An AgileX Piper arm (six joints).
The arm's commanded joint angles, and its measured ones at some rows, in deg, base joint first. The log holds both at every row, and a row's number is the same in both.
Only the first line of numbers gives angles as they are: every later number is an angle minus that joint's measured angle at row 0.
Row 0, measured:
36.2 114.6 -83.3 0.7 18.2 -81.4
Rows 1 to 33, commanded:
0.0 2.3 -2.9 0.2 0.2 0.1
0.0 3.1 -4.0 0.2 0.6 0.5
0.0 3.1 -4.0 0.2 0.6 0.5
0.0 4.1 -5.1 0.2 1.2 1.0
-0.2 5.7 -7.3 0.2 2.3 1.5
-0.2 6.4 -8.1 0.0 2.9 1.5
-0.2 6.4 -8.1 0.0 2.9 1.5
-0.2 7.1 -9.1 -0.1 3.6 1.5
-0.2 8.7 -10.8 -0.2 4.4 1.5
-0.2 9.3 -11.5 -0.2 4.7 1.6
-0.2 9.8 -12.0 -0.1 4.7 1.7
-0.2 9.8 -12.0 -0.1 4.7 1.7
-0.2 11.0 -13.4 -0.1 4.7 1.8
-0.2 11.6 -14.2 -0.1 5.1 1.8
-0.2 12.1 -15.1 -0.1 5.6 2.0
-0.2 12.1 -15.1 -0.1 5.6 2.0
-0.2 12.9 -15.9 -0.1 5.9 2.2
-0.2 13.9 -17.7 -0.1 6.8 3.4
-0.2 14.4 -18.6 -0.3 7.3 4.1
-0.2 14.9 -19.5 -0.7 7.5 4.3
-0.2 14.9 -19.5 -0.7 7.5 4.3
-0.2 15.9 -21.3 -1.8 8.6 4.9
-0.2 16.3 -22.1 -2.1 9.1 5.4
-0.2 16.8 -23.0 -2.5 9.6 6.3
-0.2 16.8 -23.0 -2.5 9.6 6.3
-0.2 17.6 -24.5 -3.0 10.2 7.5
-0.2 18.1 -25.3 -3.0 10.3 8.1
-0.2 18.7 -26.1 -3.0 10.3 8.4
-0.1 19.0 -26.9 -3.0 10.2 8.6
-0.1 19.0 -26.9 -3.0 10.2 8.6
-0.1 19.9 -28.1 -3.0 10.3 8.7
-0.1 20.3 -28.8 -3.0 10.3 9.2
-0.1 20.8 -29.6 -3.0 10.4 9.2
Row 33, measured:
0.0 19.8 -27.7 -2.6 9.8 8.1
